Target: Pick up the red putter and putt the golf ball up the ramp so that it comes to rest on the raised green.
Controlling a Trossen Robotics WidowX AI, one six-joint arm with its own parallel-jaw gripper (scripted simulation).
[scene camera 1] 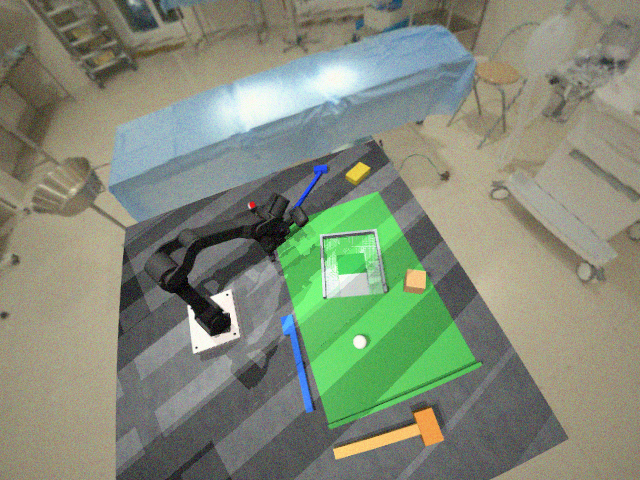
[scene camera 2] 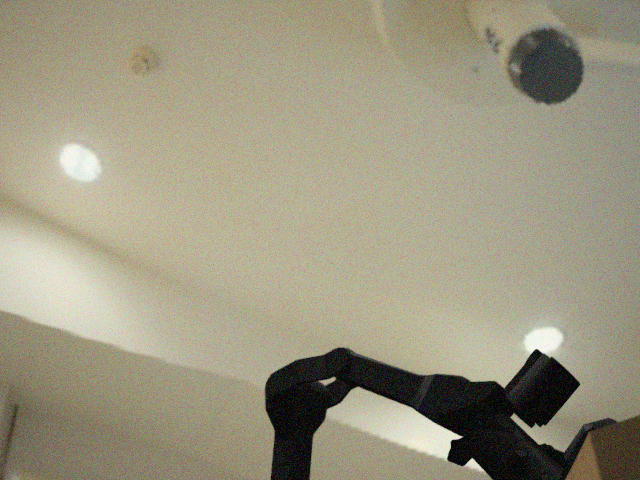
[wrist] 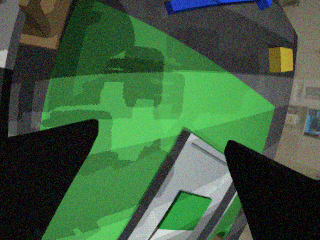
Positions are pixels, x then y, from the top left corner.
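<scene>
There is an orange mallet, which I see in scene camera 1 point(426, 425). The mallet is out of frame in scene camera 2, and it is out of frame in the wrist view too. On a green mat, point(wrist: 145, 87) and point(scene camera 1: 299, 235) are the same spot.
</scene>
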